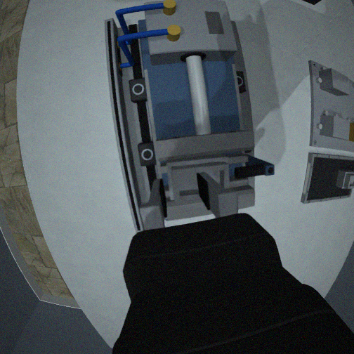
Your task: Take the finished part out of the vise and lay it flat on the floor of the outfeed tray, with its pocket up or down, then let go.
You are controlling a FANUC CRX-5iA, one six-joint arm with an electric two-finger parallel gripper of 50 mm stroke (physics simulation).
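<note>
The finished part, a grey block with a rectangular pocket facing up, sits in the front of the vise, between its jaws. My gripper is partly open with nothing between its fingers. The fingers hang over the part end of the vise, one towards the part's left side and one over its right portion; the right finger hides some of the part. Their height above the part is hard to tell. A dark-floored tray, seemingly the outfeed tray, lies at the right edge with a small grey piece in it.
Blue hoses with yellow ends rise at the vise's back left. A long rail runs along its left side. A dark blue-ended handle sticks out at the right of the jaws. A grey plate with raised blocks lies behind the tray.
</note>
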